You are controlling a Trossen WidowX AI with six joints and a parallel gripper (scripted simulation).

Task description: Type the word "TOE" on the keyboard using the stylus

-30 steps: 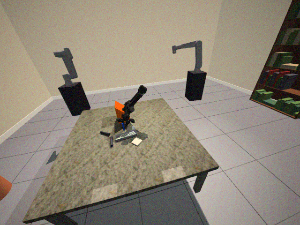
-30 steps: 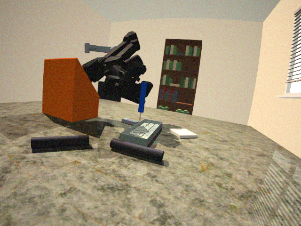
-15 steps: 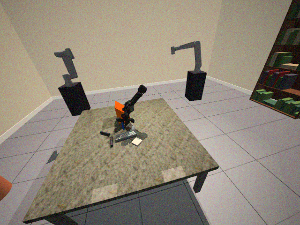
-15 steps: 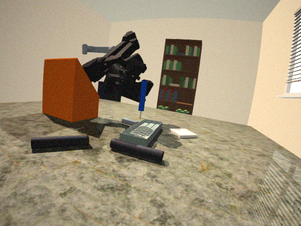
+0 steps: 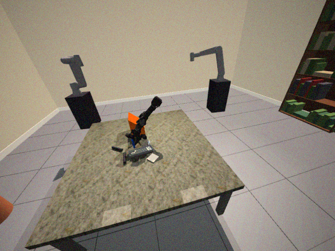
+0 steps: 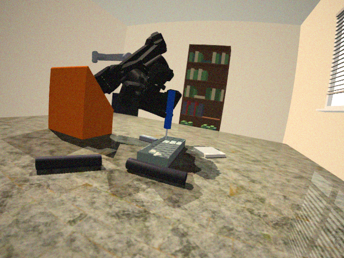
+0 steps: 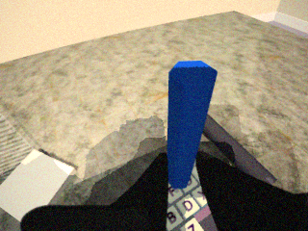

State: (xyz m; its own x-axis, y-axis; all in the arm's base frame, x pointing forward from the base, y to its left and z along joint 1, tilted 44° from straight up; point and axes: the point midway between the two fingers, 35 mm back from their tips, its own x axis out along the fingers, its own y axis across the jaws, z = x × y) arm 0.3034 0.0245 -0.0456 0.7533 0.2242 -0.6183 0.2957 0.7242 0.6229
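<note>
My gripper tip is 15 cm to the right of the white pad, 10 cm above it and 8 cm short of it. The rest, counted from my gripper tip: stylus 2 cm below; grey slab 13 cm behind, 12 cm to the left, 10 cm below.
</note>
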